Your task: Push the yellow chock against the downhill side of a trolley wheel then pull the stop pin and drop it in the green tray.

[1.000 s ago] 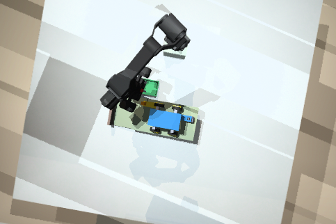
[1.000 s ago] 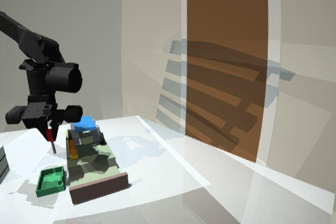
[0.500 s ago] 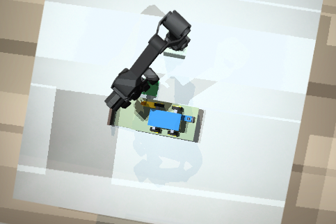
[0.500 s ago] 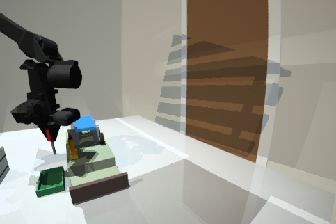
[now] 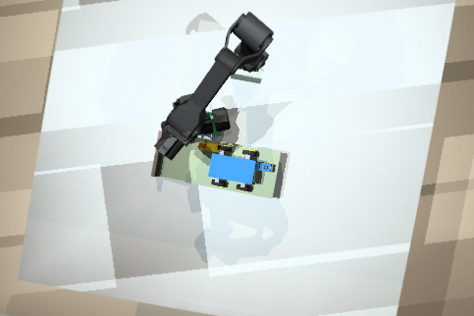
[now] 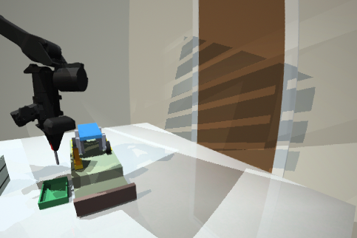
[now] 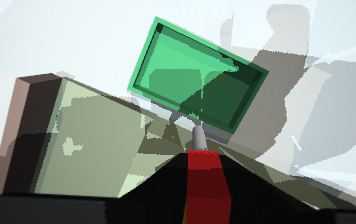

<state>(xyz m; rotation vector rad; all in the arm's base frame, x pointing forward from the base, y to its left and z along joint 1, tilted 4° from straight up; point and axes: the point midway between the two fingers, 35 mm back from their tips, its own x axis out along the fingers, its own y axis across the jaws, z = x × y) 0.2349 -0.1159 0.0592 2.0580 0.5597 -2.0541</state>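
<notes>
My gripper tip is now 14 cm above the green tray and 2 cm past it. The rest, counted from my gripper tip: red-headed stop pin (right at my gripper tip); yellow chock (5 cm below, 5 cm ahead, 4 cm to the left); blue trolley (12 cm to the left, 10 cm ahead, 3 cm below).
</notes>
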